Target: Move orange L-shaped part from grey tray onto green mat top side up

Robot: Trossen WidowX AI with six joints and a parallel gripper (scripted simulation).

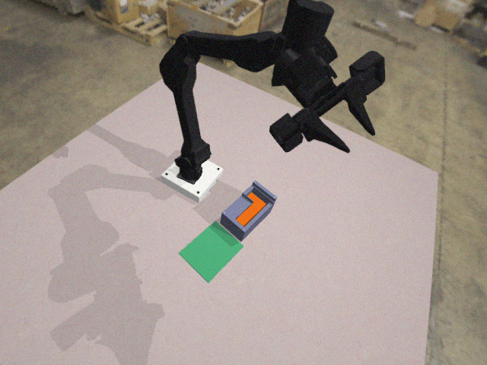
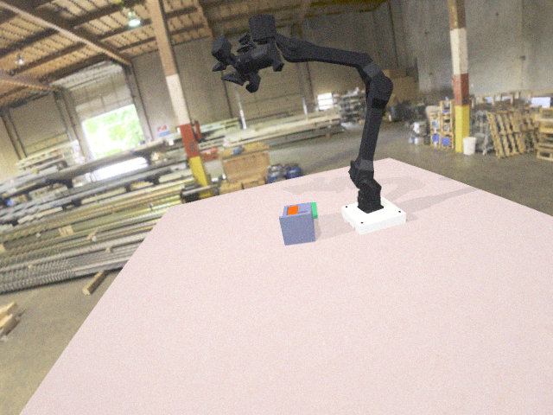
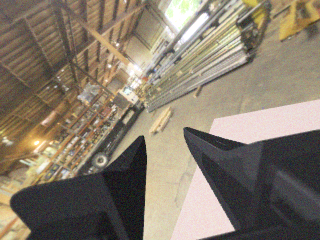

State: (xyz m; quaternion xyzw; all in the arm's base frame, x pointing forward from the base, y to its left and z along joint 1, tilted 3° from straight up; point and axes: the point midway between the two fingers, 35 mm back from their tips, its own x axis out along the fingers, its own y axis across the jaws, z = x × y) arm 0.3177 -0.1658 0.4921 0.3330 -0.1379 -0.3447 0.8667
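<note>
Now: gripper tip 470 mm above the orange L-shaped part, 140 mm to the right of it and 130 mm past it. The rest, counted from my gripper tip: green mat 530 mm below, 180 mm behind, 20 mm to the right.
</note>
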